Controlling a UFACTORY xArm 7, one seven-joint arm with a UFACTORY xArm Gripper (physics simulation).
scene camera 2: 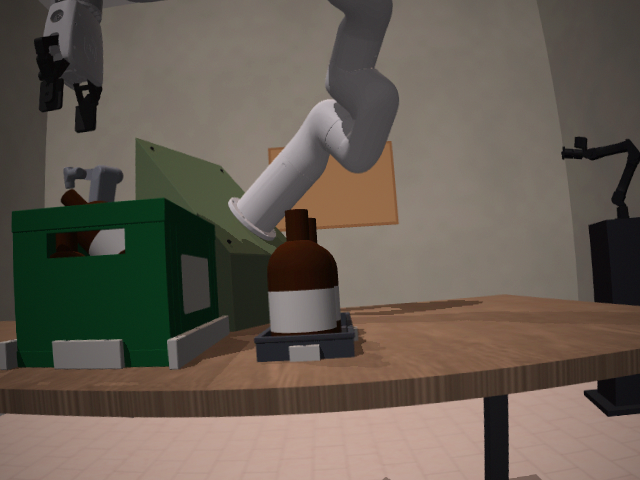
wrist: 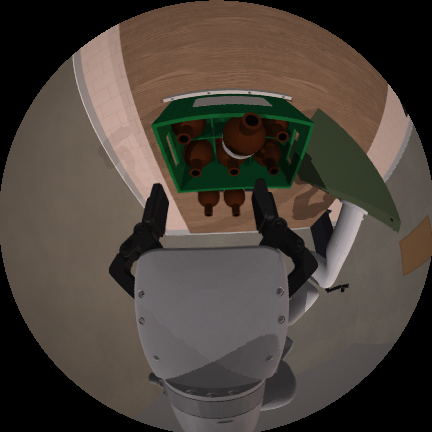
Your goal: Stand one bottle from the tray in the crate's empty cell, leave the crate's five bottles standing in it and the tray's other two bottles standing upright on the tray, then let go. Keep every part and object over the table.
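Seen in the pictures: gripper, fingertip midpoint: (scene camera 2: 68,121) (wrist: 208,188); arm's base at its link origin: (scene camera 2: 251,220) (wrist: 353,204).
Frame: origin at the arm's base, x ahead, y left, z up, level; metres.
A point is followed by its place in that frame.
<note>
The green crate (scene camera 2: 93,299) @(x 0.555, y 0.033, z -0.139 m) (wrist: 215,182) @(x 0.447, y 0.085, z -0.053 m) stands at the left in the scene view. One brown bottle with a white label (scene camera 2: 108,242) @(x 0.455, y -0.022, z -0.069 m) (wrist: 244,135) @(x 0.436, y -0.074, z -0.010 m) is tilted at the crate's back middle, higher than the others, its neck above the rim; where its base rests is hidden. Several lower bottles, such as the front left one (wrist: 198,154) @(x 0.495, y 0.035, z -0.088 m) and back right one (wrist: 276,127) @(x 0.365, y -0.083, z -0.066 m), look upright in the other cells. Two bottles (scene camera 2: 302,268) @(x 0.477, y 0.245, z -0.118 m) (wrist: 208,198) @(x 0.446, y 0.207, z -0.094 m) (wrist: 234,197) @(x 0.365, y 0.192, z -0.098 m) stand upright on the dark tray (scene camera 2: 273,352) @(x 0.498, y 0.214, z -0.203 m). My gripper (scene camera 2: 67,113) @(x 0.486, y -0.066, z 0.095 m) (wrist: 208,188) @(x 0.486, y -0.066, z 0.095 m) is open and empty, high above the crate.
A green sloped panel (scene camera 2: 180,180) @(x 0.159, y -0.079, z 0.070 m) (wrist: 350,165) @(x 0.197, y -0.111, z 0.000 m) stands beside the crate, near the white arm base (scene camera 2: 253,219) @(x 0.045, y 0.024, z -0.004 m). Pale rails (scene camera 2: 199,341) @(x 0.454, y 0.106, z -0.196 m) (wrist: 227,93) @(x 0.453, y -0.099, z -0.183 m) run along the crate's foot. The wooden table's front edge (scene camera 2: 310,400) @(x 0.609, y 0.282, z -0.223 m) lies close to crate and tray.
</note>
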